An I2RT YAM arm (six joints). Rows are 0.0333 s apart.
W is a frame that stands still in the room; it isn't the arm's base.
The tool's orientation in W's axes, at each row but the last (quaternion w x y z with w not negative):
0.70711 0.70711 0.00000 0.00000
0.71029 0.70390 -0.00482 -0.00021
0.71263 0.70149 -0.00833 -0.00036
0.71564 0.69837 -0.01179 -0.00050
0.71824 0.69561 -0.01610 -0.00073
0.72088 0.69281 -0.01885 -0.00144
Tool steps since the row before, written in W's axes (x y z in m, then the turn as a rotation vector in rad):
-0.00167 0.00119 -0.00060 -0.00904 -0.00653 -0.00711
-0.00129 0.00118 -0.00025 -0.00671 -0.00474 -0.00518
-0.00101 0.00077 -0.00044 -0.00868 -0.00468 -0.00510
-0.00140 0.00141 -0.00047 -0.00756 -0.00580 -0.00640
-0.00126 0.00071 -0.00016 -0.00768 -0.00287 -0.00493
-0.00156 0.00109 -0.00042 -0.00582 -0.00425 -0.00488
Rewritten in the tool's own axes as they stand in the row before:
-0.00167 -0.00060 -0.00119 -0.00904 -0.00711 0.00653
-0.00130 -0.00023 -0.00117 -0.00671 -0.00518 0.00474
-0.00102 -0.00042 -0.00076 -0.00868 -0.00508 0.00471
-0.00143 -0.00041 -0.00140 -0.00756 -0.00642 0.00577
-0.00128 -0.00011 -0.00068 -0.00772 -0.00485 0.00290
-0.00160 -0.00034 -0.00106 -0.00582 -0.00490 0.00422

